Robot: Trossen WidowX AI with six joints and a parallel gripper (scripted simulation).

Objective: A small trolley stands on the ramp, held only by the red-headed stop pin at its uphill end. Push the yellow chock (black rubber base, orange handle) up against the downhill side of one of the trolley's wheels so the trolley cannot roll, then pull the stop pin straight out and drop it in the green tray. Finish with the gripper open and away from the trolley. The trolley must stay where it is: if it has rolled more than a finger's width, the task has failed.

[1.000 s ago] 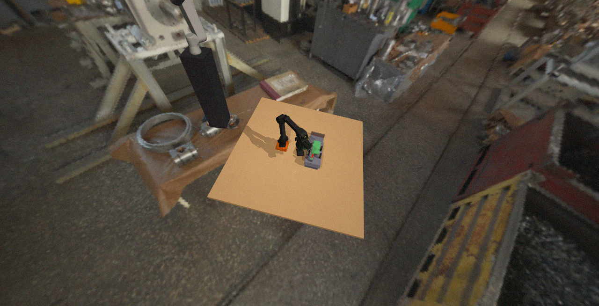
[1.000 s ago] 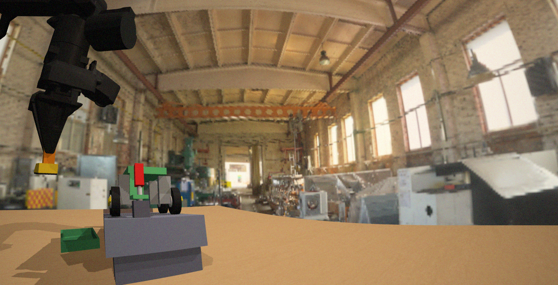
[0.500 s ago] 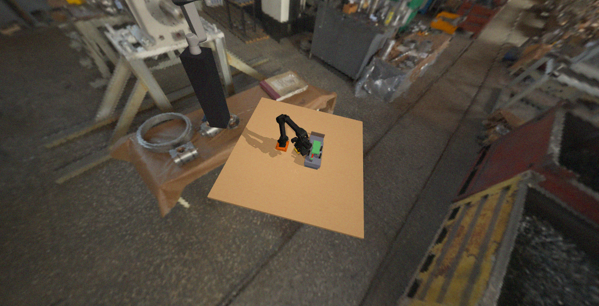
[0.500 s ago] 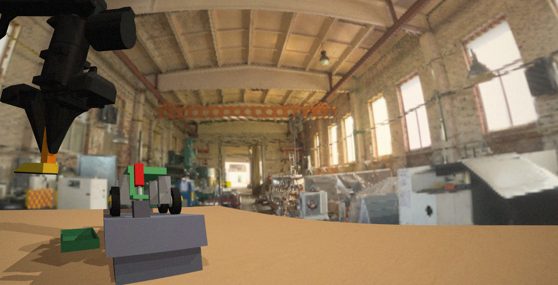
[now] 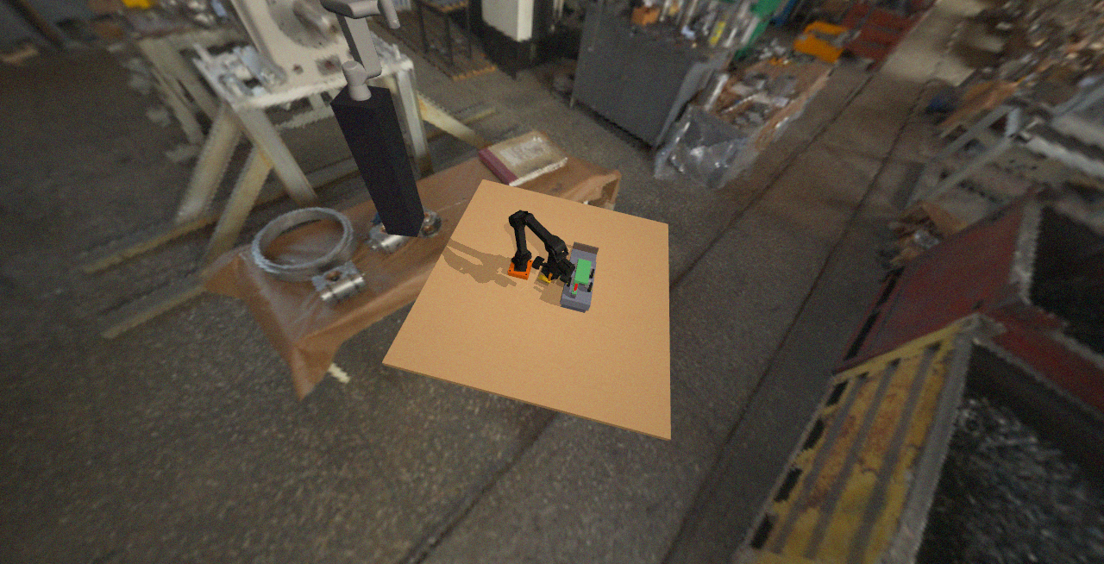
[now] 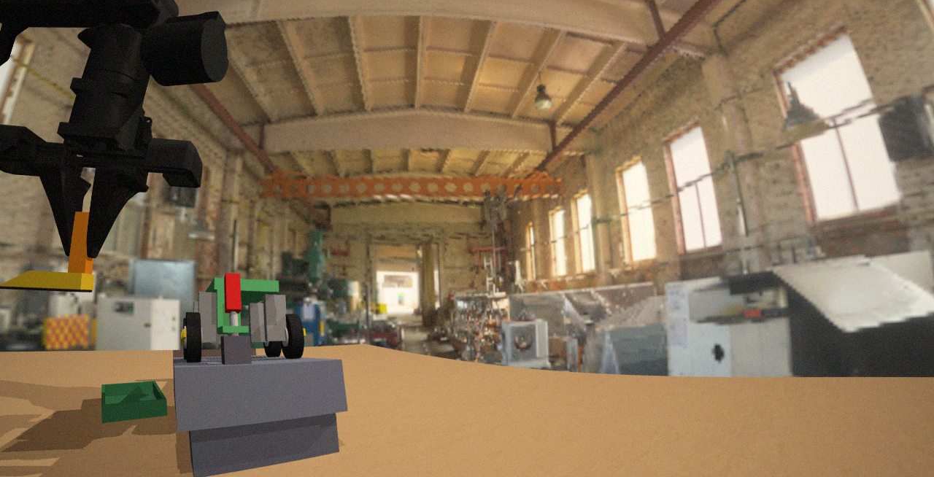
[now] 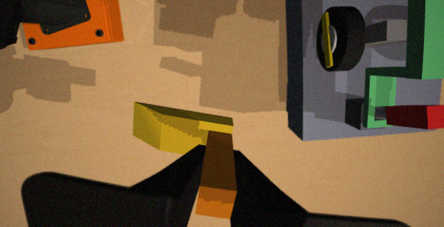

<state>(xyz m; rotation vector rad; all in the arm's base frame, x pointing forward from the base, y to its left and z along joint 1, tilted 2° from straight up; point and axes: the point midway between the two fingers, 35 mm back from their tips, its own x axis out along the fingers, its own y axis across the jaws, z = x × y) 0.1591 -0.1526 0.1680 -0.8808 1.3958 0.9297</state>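
The stop pin lies 13 cm ahead of my gripper tip, 4 cm below it and 2 cm to the right of it. From my gripper tip the other things lie so: ramp 17 cm ahead, 13 cm below, 8 cm to the left; then green trolley 17 cm ahead, 7 cm to the left, 6 cm below; then yellow chock 2 cm behind, 1 cm to the left, 1 cm below.
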